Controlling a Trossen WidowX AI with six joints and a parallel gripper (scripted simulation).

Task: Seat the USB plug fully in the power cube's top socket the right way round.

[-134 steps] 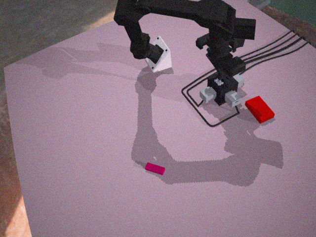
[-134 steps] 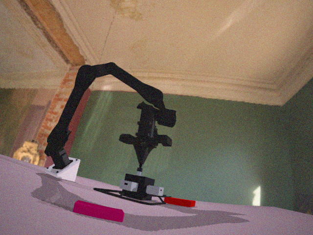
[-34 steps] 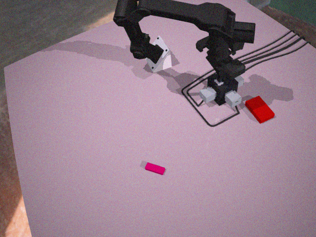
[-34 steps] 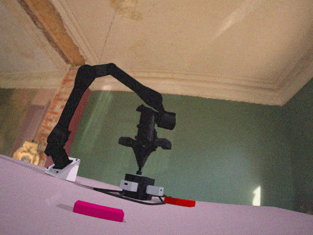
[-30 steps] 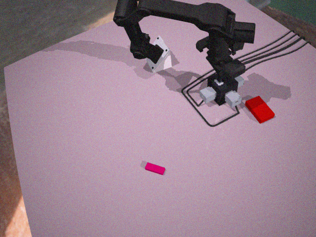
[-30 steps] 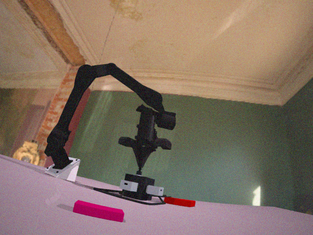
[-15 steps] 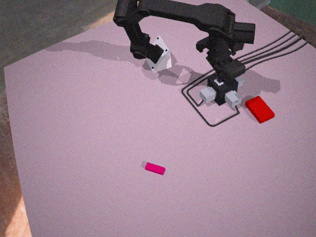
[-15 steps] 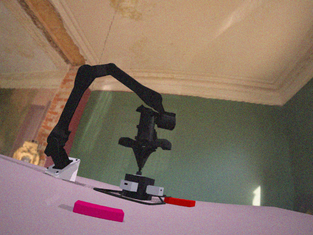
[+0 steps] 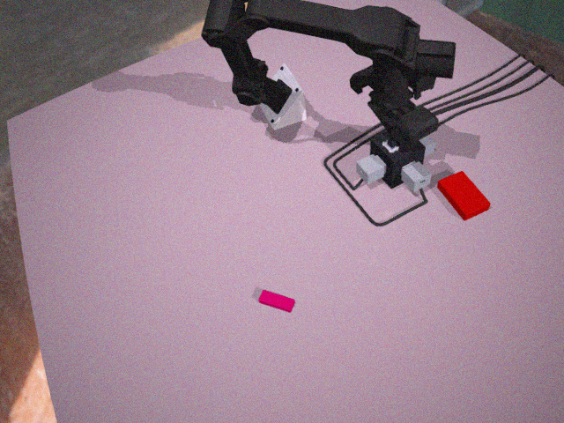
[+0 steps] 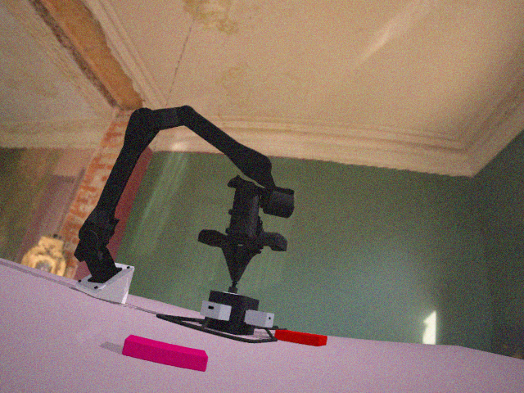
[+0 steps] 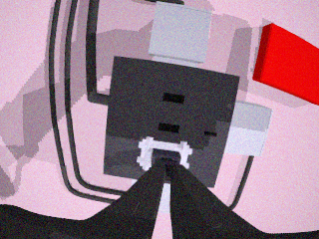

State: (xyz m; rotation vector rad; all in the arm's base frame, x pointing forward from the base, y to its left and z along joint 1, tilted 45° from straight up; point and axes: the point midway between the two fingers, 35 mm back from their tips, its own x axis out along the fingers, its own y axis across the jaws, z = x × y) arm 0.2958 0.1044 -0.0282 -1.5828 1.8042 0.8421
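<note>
Now: gripper tip 2 cm above the USB plug. Also, from my gripper tip: magenta block: 33 cm to the right, 14 cm ahead, 10 cm below; red block: 13 cm ahead, 9 cm below, 8 cm to the left.
</note>
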